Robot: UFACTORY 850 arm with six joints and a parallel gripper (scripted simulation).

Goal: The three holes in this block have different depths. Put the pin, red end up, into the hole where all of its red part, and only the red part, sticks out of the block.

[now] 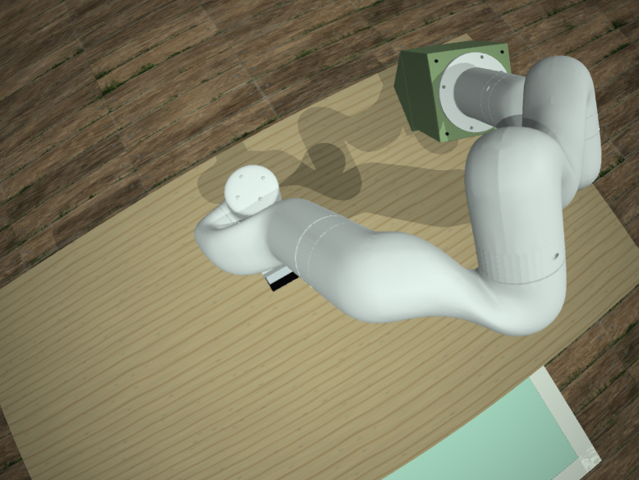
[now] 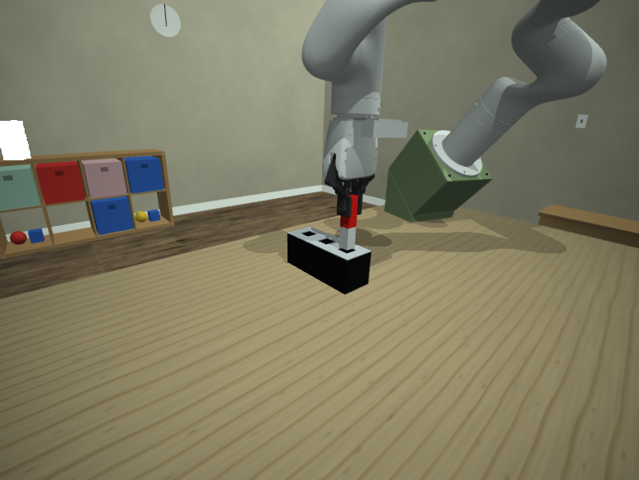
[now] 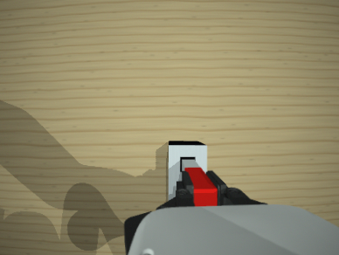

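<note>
My hand is 10 mm above the pin. Also, from my hand: block: 130 mm below, 60 mm to the right, 10 mm behind.
</note>
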